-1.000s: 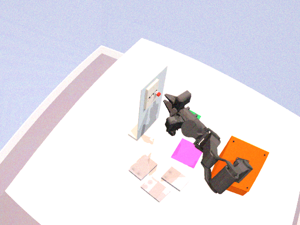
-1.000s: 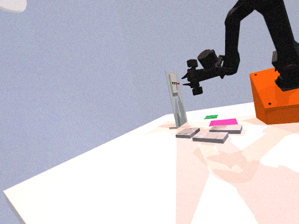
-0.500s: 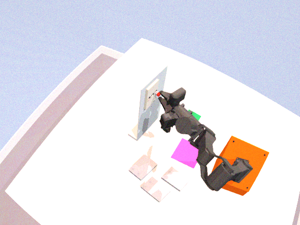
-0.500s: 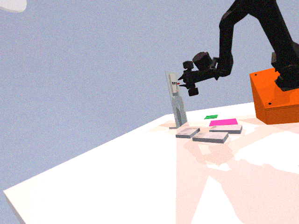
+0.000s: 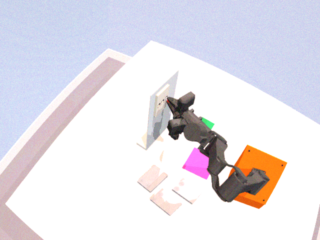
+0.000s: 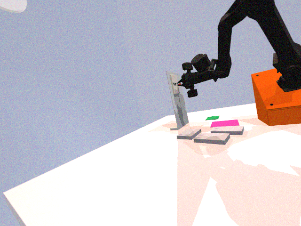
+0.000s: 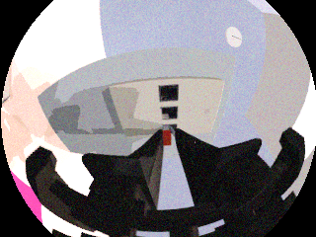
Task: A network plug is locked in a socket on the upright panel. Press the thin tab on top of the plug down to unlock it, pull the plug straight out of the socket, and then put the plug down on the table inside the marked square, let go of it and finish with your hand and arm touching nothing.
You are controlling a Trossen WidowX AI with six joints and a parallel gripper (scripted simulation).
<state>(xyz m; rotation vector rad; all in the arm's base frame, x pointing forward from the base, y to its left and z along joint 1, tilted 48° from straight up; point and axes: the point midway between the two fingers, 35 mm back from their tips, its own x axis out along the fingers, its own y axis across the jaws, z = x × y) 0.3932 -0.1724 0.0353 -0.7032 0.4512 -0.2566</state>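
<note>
The magenta square lies 200 mm behind my gripper tip, 40 mm to the left of it and 260 mm below it. The rest, counted from my gripper tip: grey upright panel: 30 mm ahead, 100 mm below; plug: right at my gripper tip.
</note>
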